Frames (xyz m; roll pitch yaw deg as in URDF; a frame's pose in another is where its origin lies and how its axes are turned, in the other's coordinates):
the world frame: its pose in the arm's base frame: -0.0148 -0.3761 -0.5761 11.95 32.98 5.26
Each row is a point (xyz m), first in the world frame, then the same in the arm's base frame.
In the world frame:
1: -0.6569 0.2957 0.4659
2: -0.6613 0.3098 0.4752
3: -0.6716 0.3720 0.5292
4: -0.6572 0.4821 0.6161
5: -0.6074 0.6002 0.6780
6: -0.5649 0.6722 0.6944
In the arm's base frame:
1: -0.3009 -0.2088 0.2152
2: -0.2992 -0.1967 0.2277
3: -0.2767 -0.1448 0.2884
4: -0.2145 -0.0489 0.3710
5: -0.1362 0.0614 0.4152
6: -0.0901 0.1330 0.4180

